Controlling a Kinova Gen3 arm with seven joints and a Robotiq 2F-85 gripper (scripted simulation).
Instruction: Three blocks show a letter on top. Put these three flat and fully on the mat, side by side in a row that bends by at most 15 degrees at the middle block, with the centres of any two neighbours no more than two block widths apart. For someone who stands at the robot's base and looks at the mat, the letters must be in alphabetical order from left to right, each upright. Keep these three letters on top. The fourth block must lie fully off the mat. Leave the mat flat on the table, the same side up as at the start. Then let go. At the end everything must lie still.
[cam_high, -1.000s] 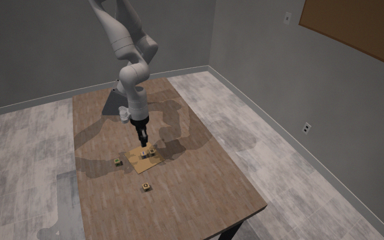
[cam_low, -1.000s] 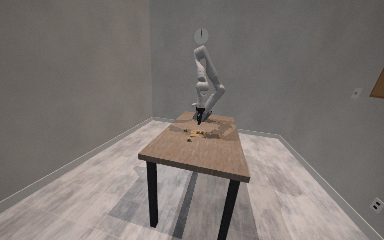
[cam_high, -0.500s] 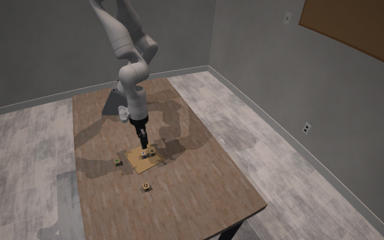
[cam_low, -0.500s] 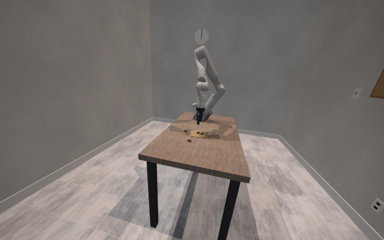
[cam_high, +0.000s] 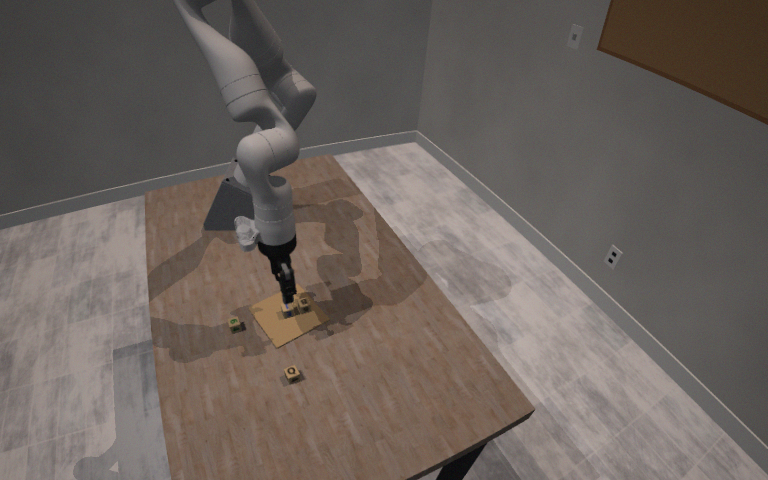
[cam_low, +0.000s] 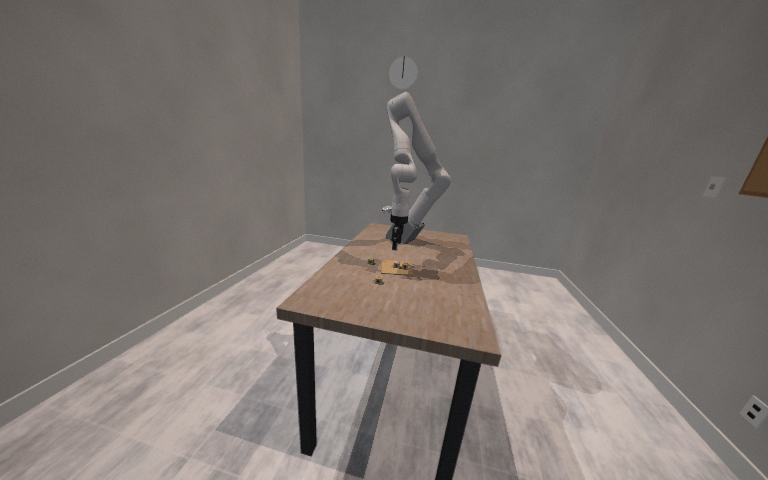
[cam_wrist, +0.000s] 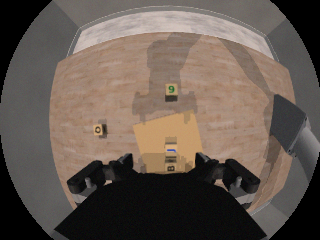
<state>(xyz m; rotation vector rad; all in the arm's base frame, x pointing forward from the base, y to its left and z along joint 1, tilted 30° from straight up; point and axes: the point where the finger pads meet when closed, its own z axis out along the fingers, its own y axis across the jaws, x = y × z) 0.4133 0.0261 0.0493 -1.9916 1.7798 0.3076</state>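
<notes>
The block is 160 mm ahead of my hand, 10 mm to the right of it and 100 mm below it. From my hand the other things lie so: tan mat: 20 mm behind, 110 mm below.
</notes>
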